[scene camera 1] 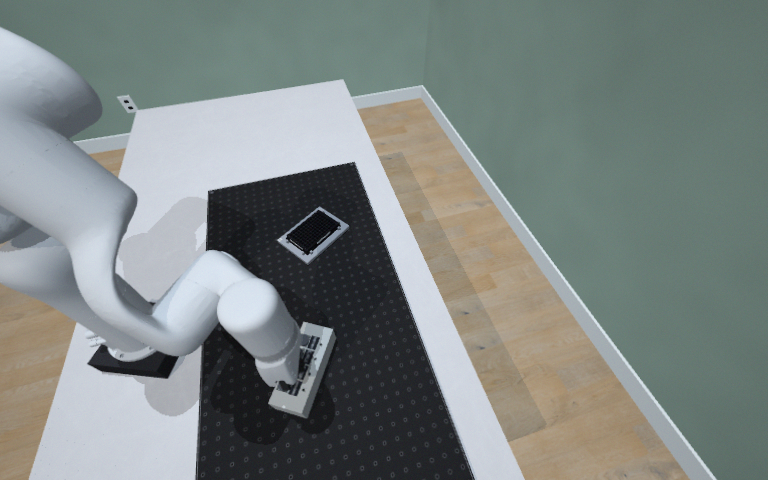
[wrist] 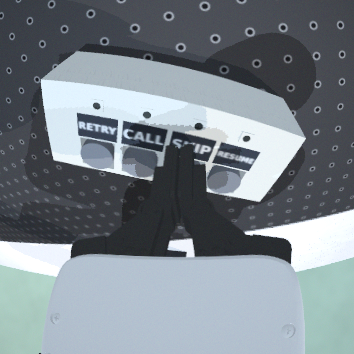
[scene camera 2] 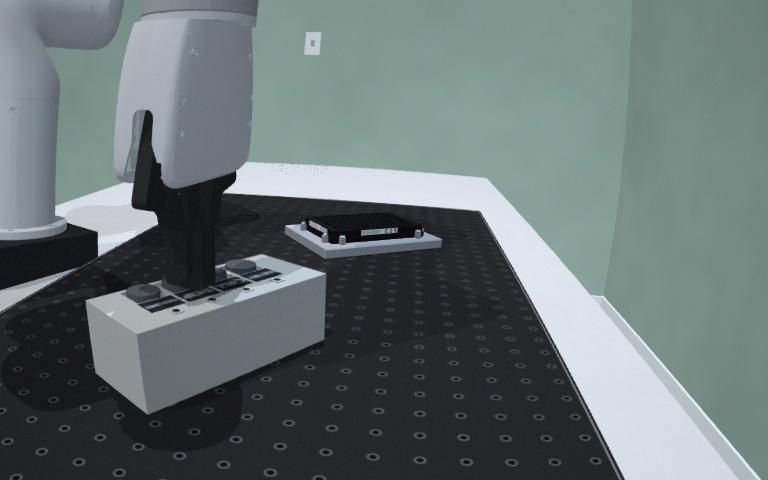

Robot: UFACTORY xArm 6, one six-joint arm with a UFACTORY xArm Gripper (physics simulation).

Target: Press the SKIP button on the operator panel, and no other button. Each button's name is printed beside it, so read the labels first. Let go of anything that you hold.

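Frame: origin at the arm's base, x back, y right, z up, level; metres.
Seen in the pictures: gripper, fingertip midpoint: (scene camera 1: pixel 296 368) (wrist: pixel 181 161) (scene camera 2: pixel 190 284); arm's base, link origin: (scene camera 2: pixel 19 229).
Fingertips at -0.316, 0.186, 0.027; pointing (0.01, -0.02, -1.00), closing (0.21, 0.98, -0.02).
Note:
Pixels of each thing's top centre, then the offset from my fingertips to it, as dx, dy, dz. Level surfaces: height alone.
- pale grey operator panel, top centre: (wrist: pixel 165 149) (scene camera 2: pixel 210 282) (scene camera 1: pixel 302 363) -0.012, -0.007, +0.000
- RETRY, top centre: (wrist: pixel 96 127) (scene camera 2: pixel 261 274) (scene camera 1: pixel 313 342) -0.040, -0.043, -0.002
- CALL, top centre: (wrist: pixel 143 136) (scene camera 2: pixel 230 283) (scene camera 1: pixel 307 356) -0.024, -0.017, -0.002
- SKIP, top centre: (wrist: pixel 190 146) (scene camera 2: pixel 197 293) (scene camera 1: pixel 301 371) -0.008, +0.009, -0.002
- RESUME, top centre: (scene camera 2: pixel 161 303) (wrist: pixel 235 157) (scene camera 1: pixel 295 387) +0.007, +0.034, -0.002
- CALL button, top centre: (wrist: pixel 138 165) (scene camera 2: pixel 210 272) -0.005, -0.029, +0.000
- RESUME button, top centre: (scene camera 2: pixel 143 290) (wrist: pixel 223 182) +0.027, +0.022, +0.000
- black gridded plate, top centre: (scene camera 2: pixel 362 220) (scene camera 1: pixel 312 229) -0.087, -0.370, -0.029
- light grey holder, top centre: (scene camera 2: pixel 362 224) (scene camera 1: pixel 313 230) -0.087, -0.370, -0.034
- perforated black mat, surface height: dz -0.055
- white table, surface height: dz -0.068
The pale grey operator panel (scene camera 1: pixel 290 403) (scene camera 2: pixel 232 339) (wrist: pixel 170 80) lies on the black mat. In the wrist view its labels read RETRY (wrist: pixel 97 128), CALL (wrist: pixel 144 136), SKIP (wrist: pixel 194 146) and RESUME (wrist: pixel 236 157), left to right. Round grey buttons show below RETRY, CALL and RESUME. My gripper (scene camera 2: pixel 195 286) (wrist: pixel 181 161) is shut and empty, pointing down at the panel top. Its fingers hide most of the SKIP button and part of its label. The tips are at panel-top height over the SKIP position, between the CALL button (wrist: pixel 139 161) and the RESUME button (wrist: pixel 225 179). Whether they touch SKIP is hidden.
A black gridded plate (scene camera 1: pixel 313 230) (scene camera 2: pixel 365 225) sits in a light grey holder (scene camera 1: pixel 308 258) (scene camera 2: pixel 385 246) on the perforated black mat (scene camera 1: pixel 373 390) (scene camera 2: pixel 453 362), farther back than the panel. The white table (scene camera 1: pixel 243 133) extends around the mat.

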